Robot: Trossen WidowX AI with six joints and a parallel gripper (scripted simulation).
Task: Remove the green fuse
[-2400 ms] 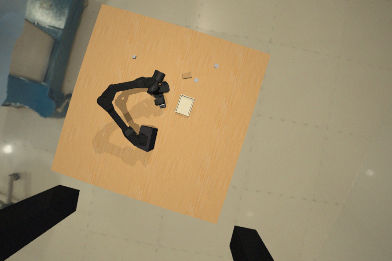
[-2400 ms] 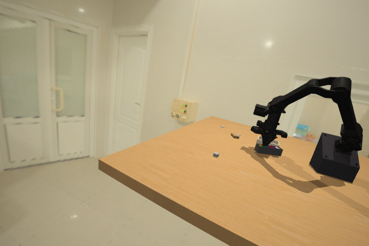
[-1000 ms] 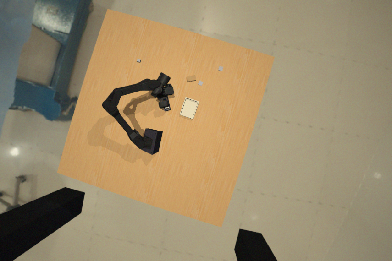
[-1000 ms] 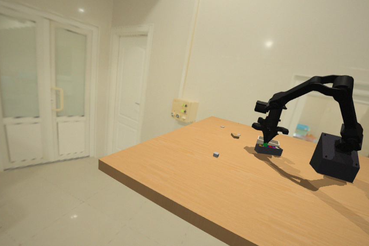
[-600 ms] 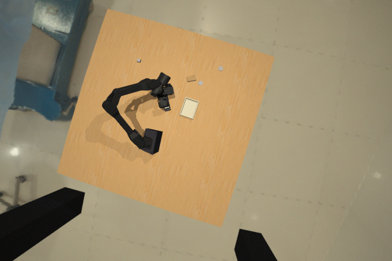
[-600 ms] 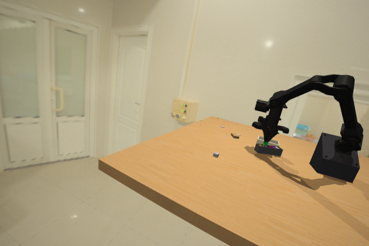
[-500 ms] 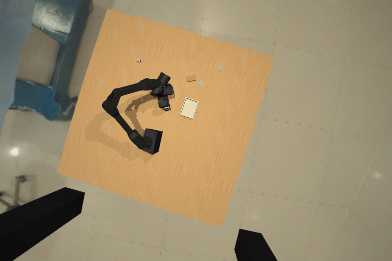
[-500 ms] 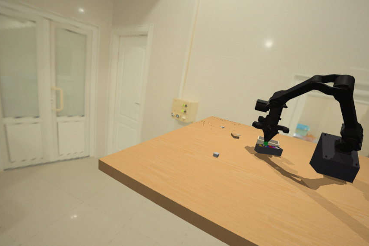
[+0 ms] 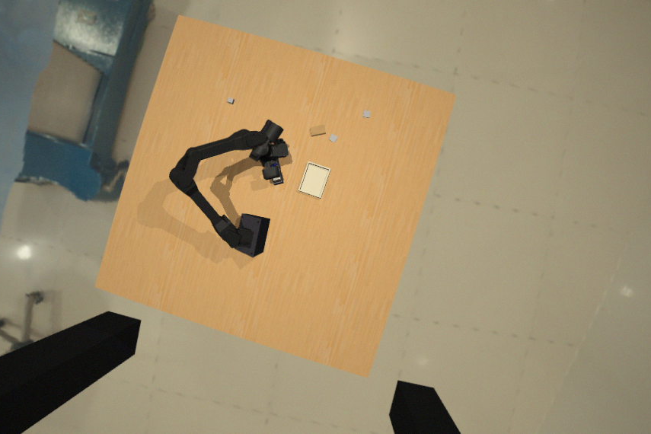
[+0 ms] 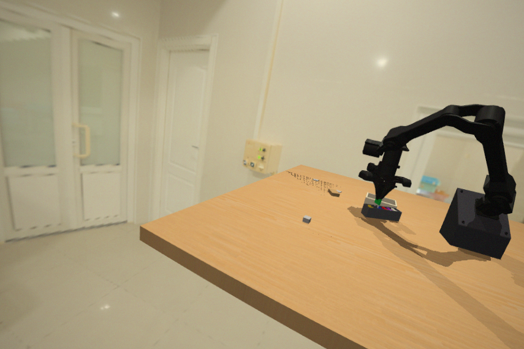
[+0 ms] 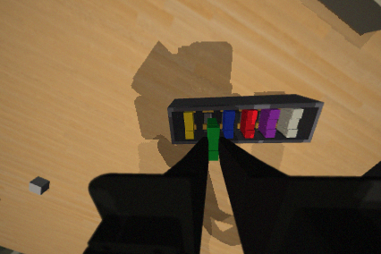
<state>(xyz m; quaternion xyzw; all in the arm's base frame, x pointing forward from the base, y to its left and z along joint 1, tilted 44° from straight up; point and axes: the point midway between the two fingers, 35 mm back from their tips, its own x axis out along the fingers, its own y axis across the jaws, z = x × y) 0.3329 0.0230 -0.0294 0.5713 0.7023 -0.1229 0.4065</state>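
Right now my gripper tip is 19 cm to the left of the tray, 7 cm above it and 4 cm past it. Also, from my gripper tip: green fuse 1 cm below.
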